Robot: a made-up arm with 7 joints. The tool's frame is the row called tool.
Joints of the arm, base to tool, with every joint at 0 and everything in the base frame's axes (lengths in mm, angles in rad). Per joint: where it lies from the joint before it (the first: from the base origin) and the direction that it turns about. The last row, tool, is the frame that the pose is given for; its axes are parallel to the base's.
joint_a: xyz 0 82.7 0 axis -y
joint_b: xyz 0 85.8 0 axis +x
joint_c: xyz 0 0 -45 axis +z
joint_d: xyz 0 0 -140.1 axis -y
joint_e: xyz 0 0 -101.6 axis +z
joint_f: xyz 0 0 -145.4 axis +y
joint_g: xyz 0 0 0 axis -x
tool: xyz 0 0 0
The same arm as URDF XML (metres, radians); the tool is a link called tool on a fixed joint. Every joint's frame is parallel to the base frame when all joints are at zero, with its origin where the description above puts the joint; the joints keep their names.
<robot name="arm">
  <link name="base"/>
  <link name="link1"/>
  <link name="link2"/>
  <link name="link3"/>
  <link name="link4"/>
  <link name="link5"/>
  <link name="link6"/>
  <link name="link7"/>
  <link name="tool"/>
  <joint name="joint_a" type="continuous">
    <parent link="base"/>
    <child link="link1"/>
    <origin xyz="0 0.0827 0" rpy="0 0 0"/>
    <axis xyz="0 -1 0"/>
  </joint>
  <joint name="joint_b" type="continuous">
    <parent link="link1"/>
    <child link="link2"/>
    <origin xyz="0 0.0858 0" rpy="0 0 0"/>
    <axis xyz="1 0 0"/>
  </joint>
  <joint name="joint_c" type="continuous">
    <parent link="link2"/>
    <child link="link3"/>
    <origin xyz="0 0 -0.045" rpy="0 0 0"/>
    <axis xyz="0 0 1"/>
  </joint>
  <joint name="joint_d" type="continuous">
    <parent link="link3"/>
    <child link="link4"/>
    <origin xyz="0 0 -0.1401" rpy="0 0 0"/>
    <axis xyz="0 -1 0"/>
  </joint>
  <joint name="joint_e" type="continuous">
    <parent link="link4"/>
    <child link="link5"/>
    <origin xyz="0 0 -0.1016" rpy="0 0 0"/>
    <axis xyz="0 0 1"/>
  </joint>
  <joint name="joint_f" type="continuous">
    <parent link="link5"/>
    <child link="link6"/>
    <origin xyz="0 0 -0.1454" rpy="0 0 0"/>
    <axis xyz="0 1 0"/>
  </joint>
  <joint name="joint_g" type="continuous">
    <parent link="link6"/>
    <child link="link7"/>
    <origin xyz="0 0 0" rpy="0 0 0"/>
    <axis xyz="-1 0 0"/>
  </joint>
  <joint name="tool_fixed" type="fixed">
    <parent link="link7"/>
    <child link="tool"/>
    <origin xyz="0 0 0" rpy="0 0 0"/>
  </joint>
</robot>

